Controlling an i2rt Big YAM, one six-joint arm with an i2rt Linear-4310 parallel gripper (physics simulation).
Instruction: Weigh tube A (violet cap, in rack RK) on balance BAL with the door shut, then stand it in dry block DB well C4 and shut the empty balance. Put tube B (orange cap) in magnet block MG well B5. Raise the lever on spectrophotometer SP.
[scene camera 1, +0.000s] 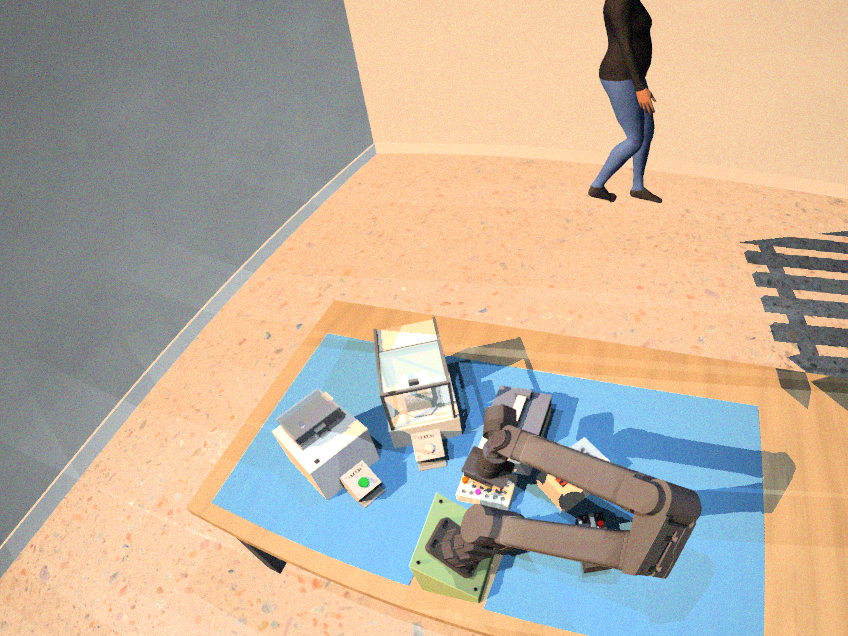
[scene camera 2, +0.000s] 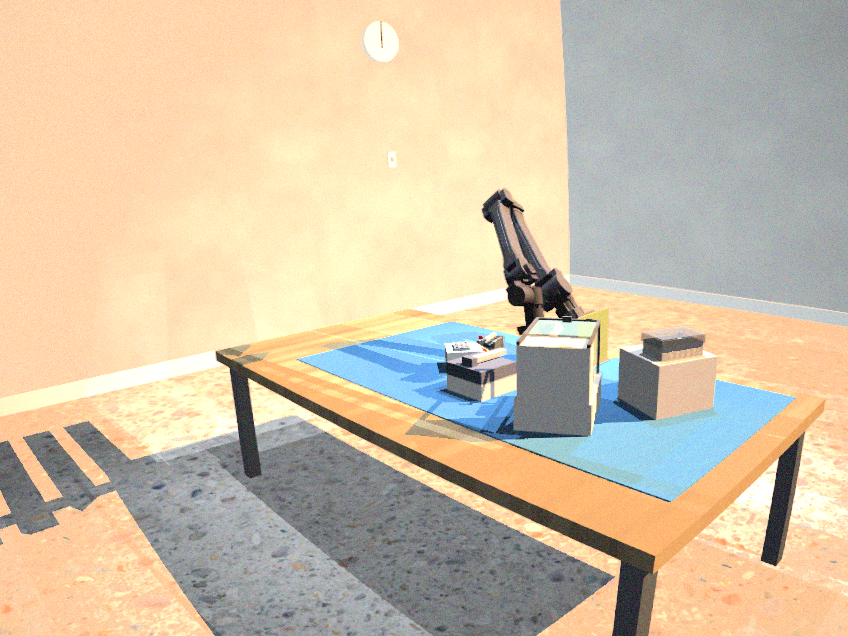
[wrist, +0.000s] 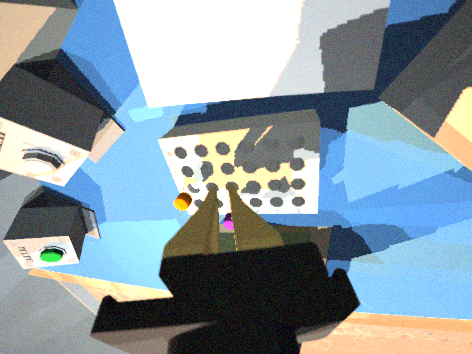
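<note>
Tube A's violet cap (wrist: 228, 223) (scene camera 1: 478, 491) shows in the narrow gap behind my fingers. It stands at the near edge of the white holed rack RK (wrist: 305, 191) (scene camera 1: 492, 500). Tube B's orange cap (wrist: 182, 201) (scene camera 1: 465, 480) stands at the rack's near left corner. My gripper (wrist: 222, 190) hangs above the rack's near rows with its fingers shut and nothing between them. The glass balance BAL (scene camera 1: 415, 379) (scene camera 2: 557, 385) stands left of the rack. Spectrophotometer SP (scene camera 1: 323, 442) (scene camera 2: 666, 379) is further left, with a green button (scene camera 1: 362, 482).
A grey block (scene camera 1: 535, 406) lies behind the rack and another block (scene camera 1: 555, 488) to its right, partly under the arm. The arm's green base (scene camera 1: 441, 562) sits at the table's front edge. A person (scene camera 1: 626, 95) walks on the floor far behind the table.
</note>
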